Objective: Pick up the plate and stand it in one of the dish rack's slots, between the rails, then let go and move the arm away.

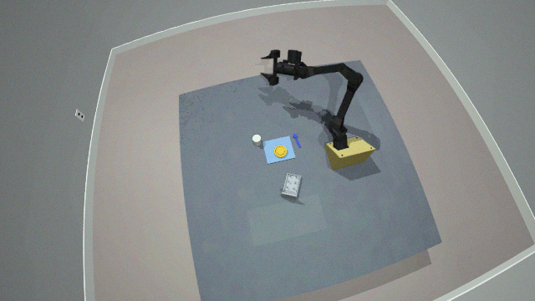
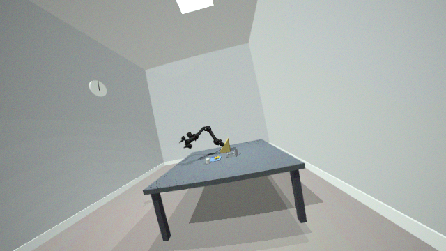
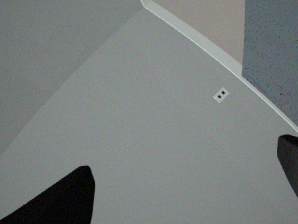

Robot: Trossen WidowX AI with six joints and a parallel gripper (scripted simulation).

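Now: gripper tip 410 mm to the right of the yellow plate, 230 mm above it and 10 mm short of it. The rest, counted from my gripper tip: grey dish rack (600 mm to the left, 230 mm below); then light blue mat (390 mm to the left, 250 mm below, 10 mm ahead); then white cup (310 mm to the left, 230 mm below, 110 mm ahead).
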